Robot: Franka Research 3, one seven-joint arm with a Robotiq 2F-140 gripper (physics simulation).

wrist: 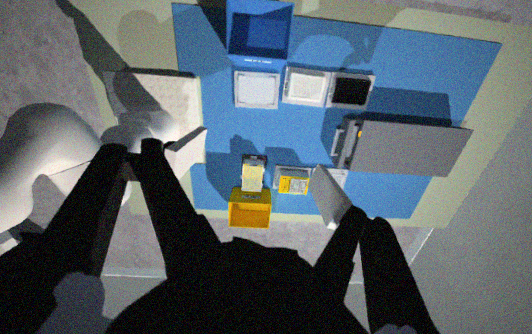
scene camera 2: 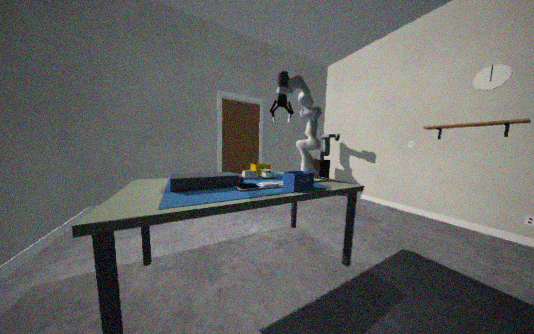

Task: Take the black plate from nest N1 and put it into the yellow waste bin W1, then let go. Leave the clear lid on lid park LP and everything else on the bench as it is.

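Note:
The black plate lies in a light-framed nest at the right end of the far row in the wrist view; the nest's label is not readable. The yellow waste bin stands at the near edge of the mat in the wrist view, its opening visible. A pale, clear-looking square lies at the left of the far row; I cannot tell for certain whether it is the clear lid on its park. My gripper is open and empty, high above the bench.
A blue bin stands beyond the far row. A white plate lies beside the black one. A grey device stands at the right in the wrist view. A yellow-topped rack and a yellow-white piece are near the yellow bin.

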